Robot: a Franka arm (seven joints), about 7 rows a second.
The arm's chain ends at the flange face. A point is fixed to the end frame.
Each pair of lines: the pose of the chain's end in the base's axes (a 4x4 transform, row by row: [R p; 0 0 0 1], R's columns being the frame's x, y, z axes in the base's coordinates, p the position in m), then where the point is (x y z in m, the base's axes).
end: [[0.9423 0.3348 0.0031 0.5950], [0.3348 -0.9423 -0.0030 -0.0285], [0.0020 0.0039 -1.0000 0.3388], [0 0 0 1]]
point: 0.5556 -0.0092 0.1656
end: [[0.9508 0.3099 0.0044 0.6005], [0.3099 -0.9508 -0.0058 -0.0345], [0.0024 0.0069 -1.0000 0.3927], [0 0 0 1]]
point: 0.5619 -0.0147 0.2194
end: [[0.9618 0.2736 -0.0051 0.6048], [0.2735 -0.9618 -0.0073 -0.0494], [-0.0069 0.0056 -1.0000 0.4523], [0 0 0 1]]
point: 0.5653 -0.0284 0.2793
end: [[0.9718 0.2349 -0.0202 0.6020], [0.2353 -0.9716 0.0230 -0.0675], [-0.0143 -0.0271 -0.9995 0.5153], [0 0 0 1]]
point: 0.5609 -0.0397 0.3437
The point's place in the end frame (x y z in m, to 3 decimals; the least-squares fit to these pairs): -0.031 -0.032 0.173
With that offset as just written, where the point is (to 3 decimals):
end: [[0.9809 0.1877 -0.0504 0.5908], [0.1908 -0.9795 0.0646 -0.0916], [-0.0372 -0.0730 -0.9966 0.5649], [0 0 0 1]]
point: 0.546 -0.055 0.396
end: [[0.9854 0.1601 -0.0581 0.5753], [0.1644 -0.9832 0.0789 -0.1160], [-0.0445 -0.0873 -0.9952 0.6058], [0 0 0 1]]
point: 0.530 -0.076 0.438
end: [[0.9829 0.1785 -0.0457 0.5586], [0.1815 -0.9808 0.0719 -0.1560], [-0.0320 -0.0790 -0.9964 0.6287], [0 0 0 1]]
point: 0.515 -0.118 0.460
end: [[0.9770 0.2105 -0.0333 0.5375], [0.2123 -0.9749 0.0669 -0.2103], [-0.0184 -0.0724 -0.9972 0.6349], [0 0 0 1]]
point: 0.495 -0.174 0.465
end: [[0.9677 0.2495 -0.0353 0.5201], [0.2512 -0.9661 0.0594 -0.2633], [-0.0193 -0.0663 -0.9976 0.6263], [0 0 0 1]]
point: 0.476 -0.230 0.456
